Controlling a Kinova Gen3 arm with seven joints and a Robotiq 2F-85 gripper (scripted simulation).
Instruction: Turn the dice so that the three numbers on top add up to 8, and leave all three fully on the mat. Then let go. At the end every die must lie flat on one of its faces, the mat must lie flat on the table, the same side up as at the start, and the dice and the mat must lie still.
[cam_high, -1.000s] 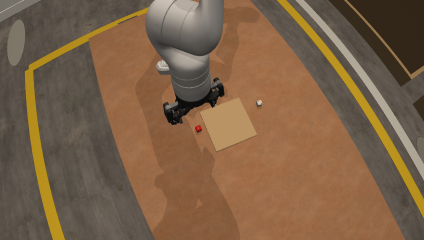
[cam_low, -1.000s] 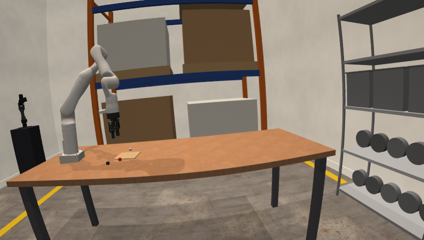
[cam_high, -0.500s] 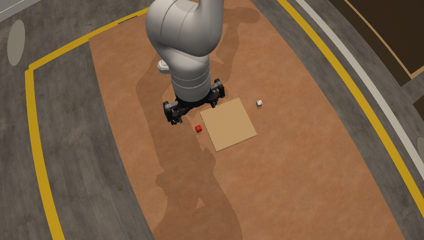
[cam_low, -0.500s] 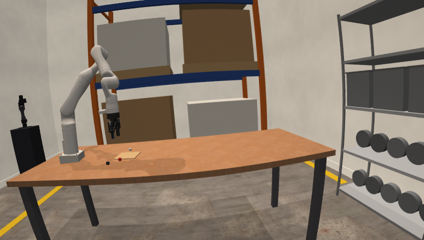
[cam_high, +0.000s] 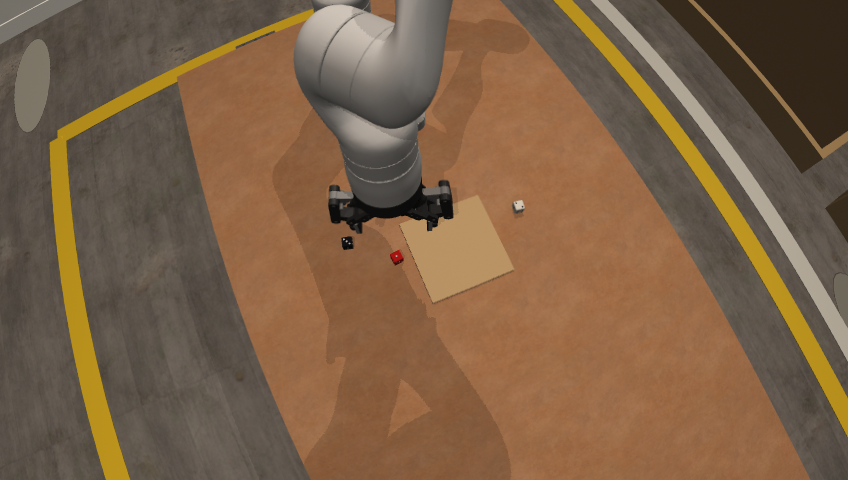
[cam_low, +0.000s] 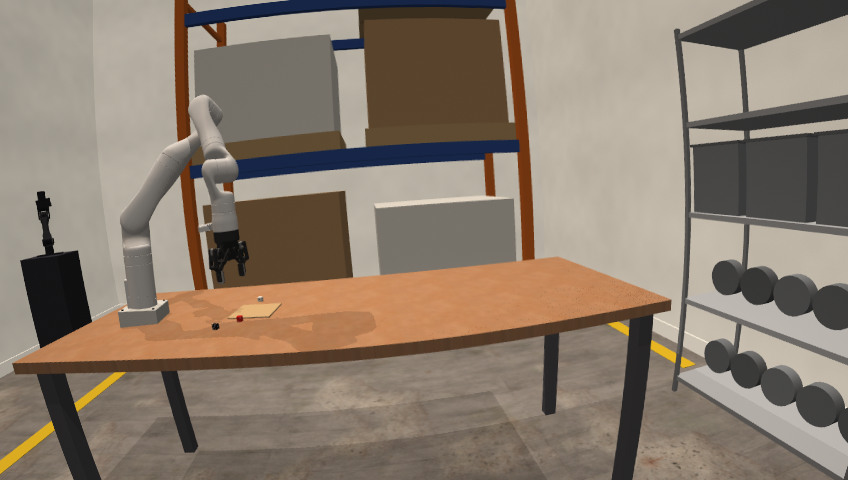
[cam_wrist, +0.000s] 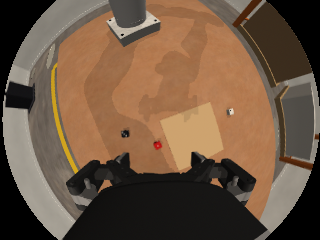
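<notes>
Right now the red die is 12 cm below my hand. Round my hand: black die: 6 cm behind, 5 cm to the right, 12 cm below; then tan mat: 4 cm ahead, 8 cm to the left, 13 cm below; then white die: 5 cm ahead, 21 cm to the left, 12 cm below.
</notes>
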